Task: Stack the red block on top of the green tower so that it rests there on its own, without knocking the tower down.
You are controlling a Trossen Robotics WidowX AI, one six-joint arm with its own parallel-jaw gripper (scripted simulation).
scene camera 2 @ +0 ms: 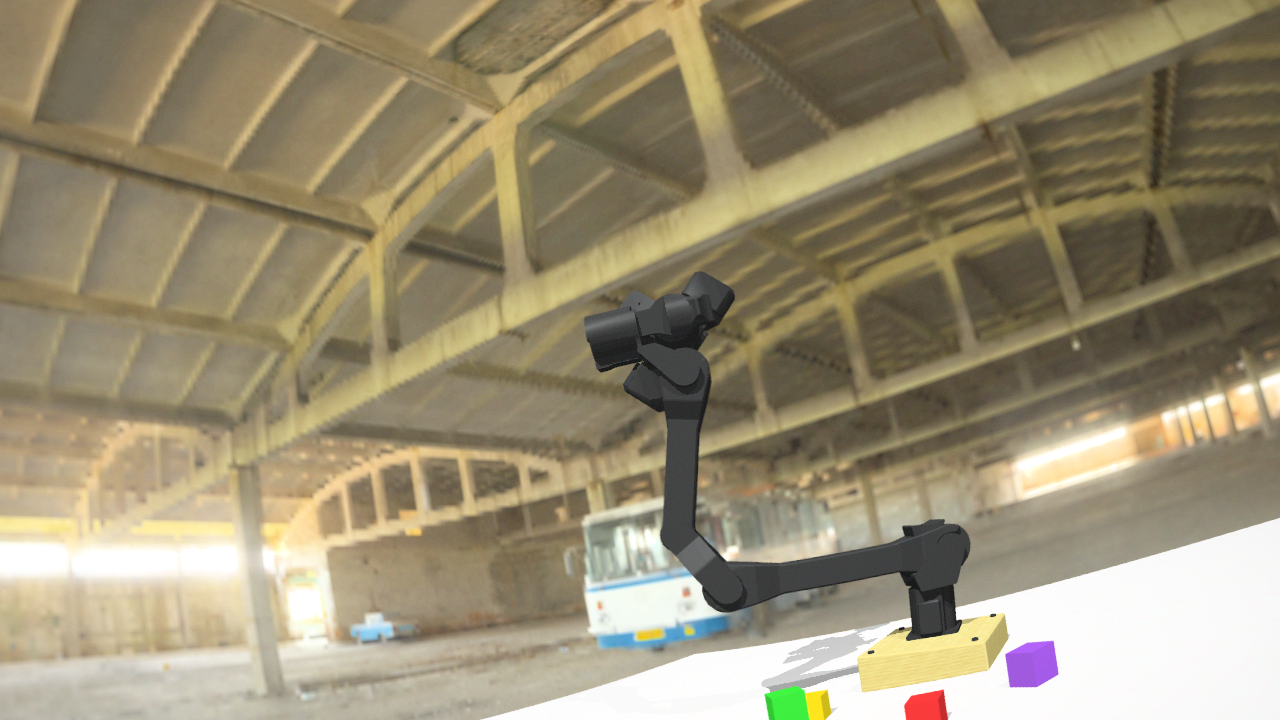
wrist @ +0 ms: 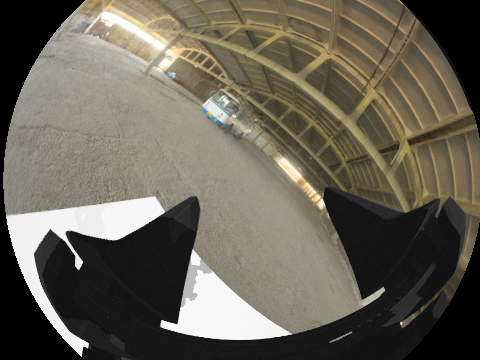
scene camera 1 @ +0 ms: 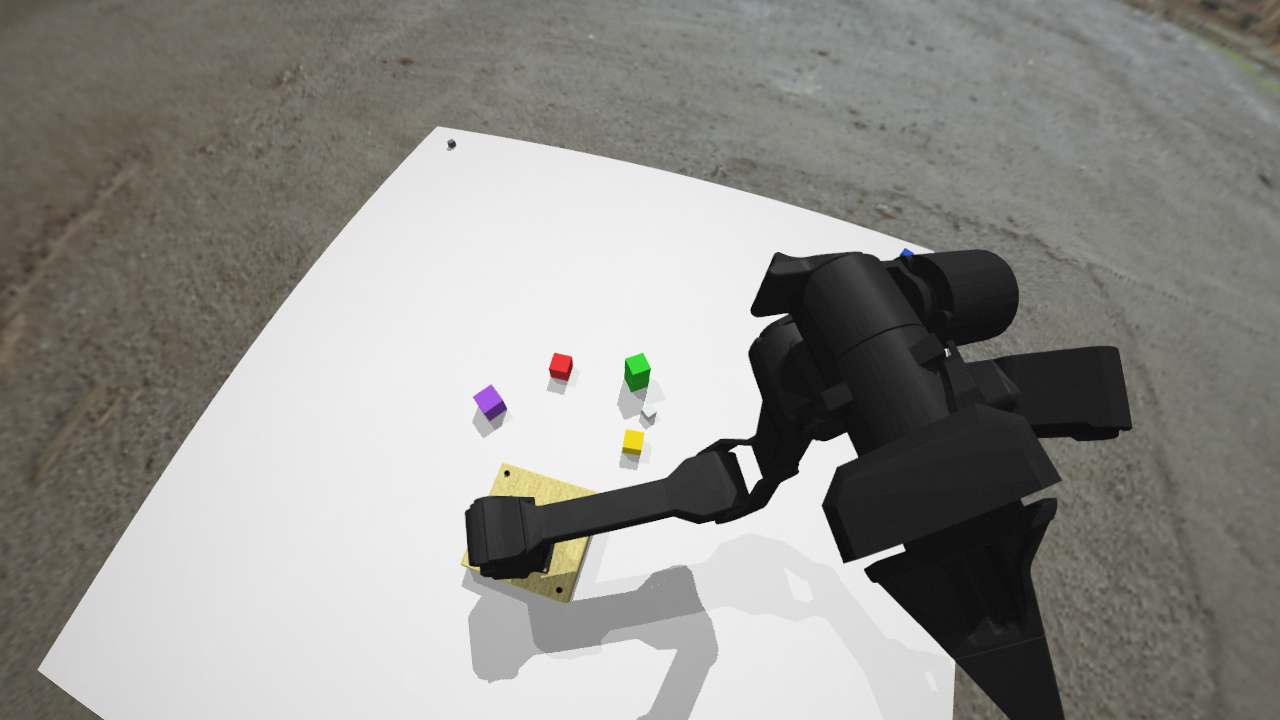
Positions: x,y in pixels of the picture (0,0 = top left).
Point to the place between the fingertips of the gripper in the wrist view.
264,199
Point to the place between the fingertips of the gripper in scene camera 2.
684,354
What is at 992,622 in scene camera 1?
The gripper.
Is the gripper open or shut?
Open.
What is the gripper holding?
Nothing.
